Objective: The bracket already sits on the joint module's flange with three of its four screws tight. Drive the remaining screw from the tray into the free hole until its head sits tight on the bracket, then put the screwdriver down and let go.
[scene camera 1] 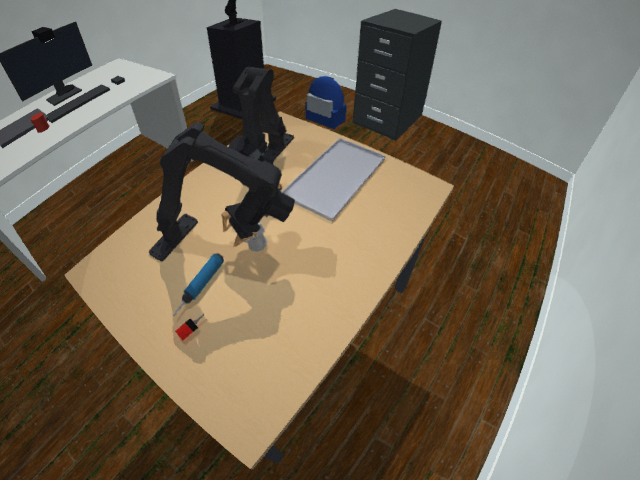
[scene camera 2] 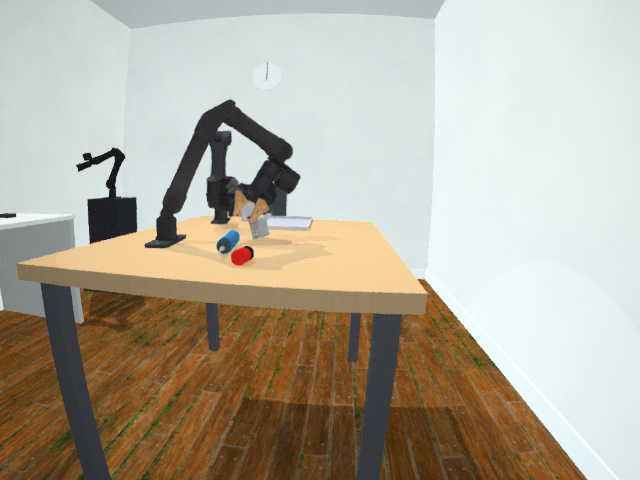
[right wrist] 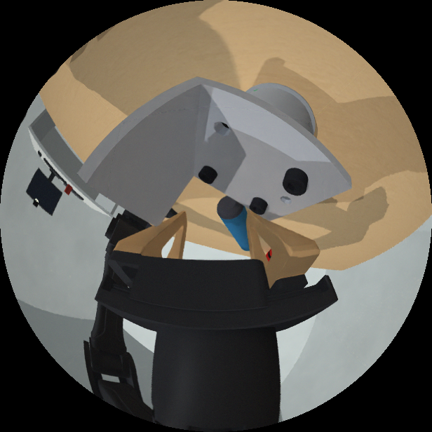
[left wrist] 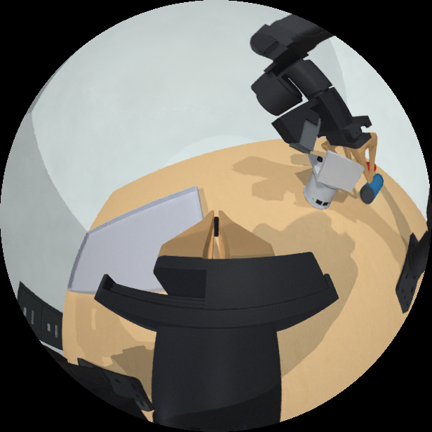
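Seen in the pictures: left gripper, fingertip midpoint: (scene camera 1: pixel 280 187); right gripper, fingertip midpoint: (scene camera 1: pixel 229 238) (scene camera 2: pixel 241 219); left arm's base, link origin: (scene camera 1: pixel 276 147) (scene camera 2: pixel 221 221); right arm's base, link origin: (scene camera 1: pixel 174 237) (scene camera 2: pixel 167 242).
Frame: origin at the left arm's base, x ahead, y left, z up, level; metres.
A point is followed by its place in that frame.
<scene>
The grey joint module (scene camera 1: pixel 257 244) {x 0.212, y -0.506, z 0.036 m} stands on the table with the angled grey bracket (right wrist: pixel 217 144) on top; three black screw heads show on the bracket's face. My right gripper (right wrist: pixel 217 212) hovers beside the bracket, open and empty; it also shows in the left wrist view (left wrist: pixel 367 158). The blue screwdriver (scene camera 1: pixel 201 278) {x 0.123, y -0.689, z 0.039 m} lies flat on the table, apart from the fingers. A small red and black block (scene camera 1: pixel 187 329) {x 0.175, y -0.843, z 0.031 m} with a thin grey pin lies in front of it. My left gripper (left wrist: pixel 217 212) is shut on nothing, low beside the flat grey tray (scene camera 1: pixel 334 178) {x 0.299, y -0.091, z 0.004 m}.
The grey tray looks bare. The right arm's base (scene camera 1: pixel 172 238) {x -0.068, y -0.601, z 0.030 m} stands left of the screwdriver. Off the table are a black filing cabinet (scene camera 1: pixel 391 71), a blue bag (scene camera 1: pixel 325 102) and a white desk (scene camera 1: pixel 123 95).
</scene>
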